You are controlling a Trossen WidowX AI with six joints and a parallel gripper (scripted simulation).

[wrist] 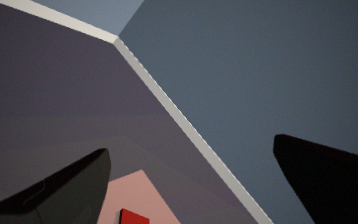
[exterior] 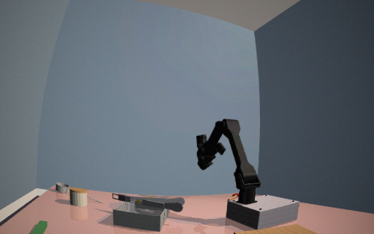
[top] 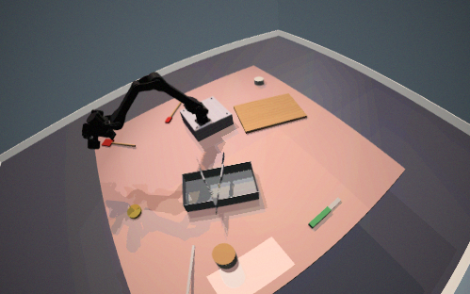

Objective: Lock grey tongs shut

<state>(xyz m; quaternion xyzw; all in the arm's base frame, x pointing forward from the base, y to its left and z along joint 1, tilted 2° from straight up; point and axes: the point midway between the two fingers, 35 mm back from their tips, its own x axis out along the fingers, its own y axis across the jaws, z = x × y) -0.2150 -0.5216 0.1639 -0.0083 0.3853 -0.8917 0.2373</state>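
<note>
My gripper tip is 59 cm short of the roasting tin, 36 cm to the right of it and 22 cm above it. Also, from my gripper tip: cork-lidded jar (84 cm ahead, 18 cm to the left, 22 cm below); yellow disc (42 cm ahead, 1 cm to the right, 24 cm below); wooden board (39 cm ahead, 88 cm to the left, 25 cm below).
</note>
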